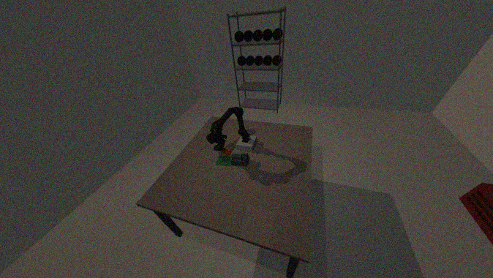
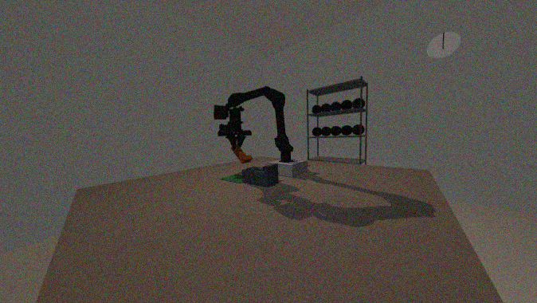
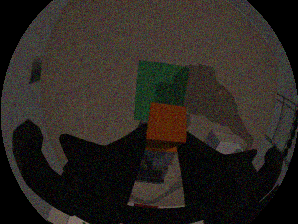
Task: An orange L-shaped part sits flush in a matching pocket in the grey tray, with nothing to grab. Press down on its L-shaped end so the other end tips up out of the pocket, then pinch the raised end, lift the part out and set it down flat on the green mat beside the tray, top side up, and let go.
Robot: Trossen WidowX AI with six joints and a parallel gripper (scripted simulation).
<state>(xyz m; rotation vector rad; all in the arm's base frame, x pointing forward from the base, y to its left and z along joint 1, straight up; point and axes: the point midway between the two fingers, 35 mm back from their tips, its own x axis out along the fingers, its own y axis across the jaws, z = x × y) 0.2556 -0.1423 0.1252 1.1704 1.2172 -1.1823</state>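
My gripper tip is 10 mm to the left of the green mat and 170 mm above it. From my gripper tip the other things lie so: orange part (20 mm behind, 30 mm to the left, 30 mm below).
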